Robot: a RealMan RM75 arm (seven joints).
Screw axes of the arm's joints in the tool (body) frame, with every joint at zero. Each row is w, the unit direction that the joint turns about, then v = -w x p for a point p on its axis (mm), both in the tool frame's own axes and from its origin. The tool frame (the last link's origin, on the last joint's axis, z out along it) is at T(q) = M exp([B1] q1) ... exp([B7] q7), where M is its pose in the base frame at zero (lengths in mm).
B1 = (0, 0, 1, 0, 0, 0)
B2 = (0, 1, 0, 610, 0, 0)
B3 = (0, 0, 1, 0, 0, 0)
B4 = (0, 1, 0, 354, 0, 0)
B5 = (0, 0, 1, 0, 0, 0)
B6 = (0, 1, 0, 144, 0, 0)
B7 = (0, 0, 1, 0, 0, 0)
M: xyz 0 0 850.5 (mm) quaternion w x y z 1 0 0 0
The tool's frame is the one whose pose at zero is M.
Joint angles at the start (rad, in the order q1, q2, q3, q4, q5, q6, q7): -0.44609 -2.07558 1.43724 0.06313 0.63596 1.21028 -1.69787
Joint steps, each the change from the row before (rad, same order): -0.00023 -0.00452 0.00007 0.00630 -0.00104 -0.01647 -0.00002; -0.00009 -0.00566 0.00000 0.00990 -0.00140 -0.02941 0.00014; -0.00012 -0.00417 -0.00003 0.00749 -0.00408 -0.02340 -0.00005; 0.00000 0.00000 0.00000 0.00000 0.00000 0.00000 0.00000
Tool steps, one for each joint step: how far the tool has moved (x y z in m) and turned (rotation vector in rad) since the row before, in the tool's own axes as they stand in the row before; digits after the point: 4 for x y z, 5 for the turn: -0.0008 -0.0006 0.0020 0.00884 0.00217 -0.00056; -0.0006 -0.0017 0.0027 0.01825 0.00435 0.00034; 0.0000 -0.0013 0.0020 0.01460 0.00625 -0.00109; 0.0000 0.0000 0.0000 0.00000 0.00000 0.00000
